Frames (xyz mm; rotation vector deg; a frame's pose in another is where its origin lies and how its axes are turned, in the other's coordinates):
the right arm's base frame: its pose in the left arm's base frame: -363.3 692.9 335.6 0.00 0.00 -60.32
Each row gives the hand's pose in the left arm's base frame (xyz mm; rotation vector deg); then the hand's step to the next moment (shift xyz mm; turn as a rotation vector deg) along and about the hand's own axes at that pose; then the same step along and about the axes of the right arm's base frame.
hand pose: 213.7 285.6 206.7 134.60 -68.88 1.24
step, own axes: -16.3 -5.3 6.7 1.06 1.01 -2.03
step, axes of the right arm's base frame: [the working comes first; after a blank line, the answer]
step, axes of the left arm's base frame: -7.3 12.0 -11.9 0.29 -0.41 2.45

-14.0 -0.4 -11.9 0.50 0.05 2.45
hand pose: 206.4 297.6 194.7 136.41 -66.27 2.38
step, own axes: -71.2 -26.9 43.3 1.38 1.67 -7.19
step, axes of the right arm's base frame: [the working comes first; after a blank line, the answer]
step, axes of the left arm's base frame: -33.4 47.1 -65.9 0.94 1.28 7.34

-57.4 -5.7 -65.9 -0.65 1.45 7.34
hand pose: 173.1 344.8 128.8 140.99 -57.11 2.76
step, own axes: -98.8 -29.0 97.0 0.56 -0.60 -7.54
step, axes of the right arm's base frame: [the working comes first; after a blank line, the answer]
step, axes of the left arm's base frame: -67.2 38.6 -118.3 1.89 3.37 6.53

-66.8 -39.3 -118.3 -1.99 3.31 6.53
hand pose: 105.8 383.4 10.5 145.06 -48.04 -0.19
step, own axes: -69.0 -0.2 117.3 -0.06 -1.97 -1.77
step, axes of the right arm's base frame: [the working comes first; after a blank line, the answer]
step, axes of the left arm's base frame: -73.1 -11.7 -114.2 1.32 2.18 0.71

-26.0 -69.3 -114.2 -1.24 2.23 0.71
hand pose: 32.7 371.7 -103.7 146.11 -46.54 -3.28
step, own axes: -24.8 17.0 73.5 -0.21 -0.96 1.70
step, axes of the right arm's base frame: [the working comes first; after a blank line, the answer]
step, axes of the left arm's base frame: -42.4 -28.9 -60.6 0.05 0.10 -1.96

4.1 -51.2 -60.6 -0.07 0.09 -1.96
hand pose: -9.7 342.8 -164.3 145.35 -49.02 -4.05
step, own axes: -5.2 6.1 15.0 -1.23 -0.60 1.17
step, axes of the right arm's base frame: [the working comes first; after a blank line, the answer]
step, axes of the left arm's base frame: -10.5 -7.3 -11.2 -0.88 0.66 -1.43

1.2 -12.7 -11.2 -1.01 -0.43 -1.43
